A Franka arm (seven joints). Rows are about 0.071 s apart.
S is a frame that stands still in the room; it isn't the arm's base.
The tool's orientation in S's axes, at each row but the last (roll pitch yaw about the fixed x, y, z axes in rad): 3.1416, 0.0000, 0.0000; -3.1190, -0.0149, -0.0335; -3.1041, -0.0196, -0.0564; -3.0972, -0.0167, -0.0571; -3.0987, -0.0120, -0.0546; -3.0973, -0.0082, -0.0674
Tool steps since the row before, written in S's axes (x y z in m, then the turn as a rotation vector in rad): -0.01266, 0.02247, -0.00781, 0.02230, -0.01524, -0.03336; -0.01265, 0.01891, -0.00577, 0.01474, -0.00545, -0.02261; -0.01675, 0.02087, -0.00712, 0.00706, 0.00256, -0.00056; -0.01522, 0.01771, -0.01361, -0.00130, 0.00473, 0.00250; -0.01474, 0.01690, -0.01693, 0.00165, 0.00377, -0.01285; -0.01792, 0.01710, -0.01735, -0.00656, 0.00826, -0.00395
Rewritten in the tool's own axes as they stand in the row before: -0.01266, -0.02247, 0.00781, 0.02230, 0.01524, 0.03336; -0.01336, -0.01835, 0.00599, 0.01458, 0.00547, 0.02271; -0.01804, -0.01962, 0.00751, 0.00689, -0.00293, 0.00081; -0.01643, -0.01620, 0.01407, -0.00153, -0.00476, -0.00232; -0.01584, -0.01534, 0.01741, 0.00129, -0.00330, 0.01302; -0.01917, -0.01508, 0.01788, -0.00713, -0.00762, 0.00423
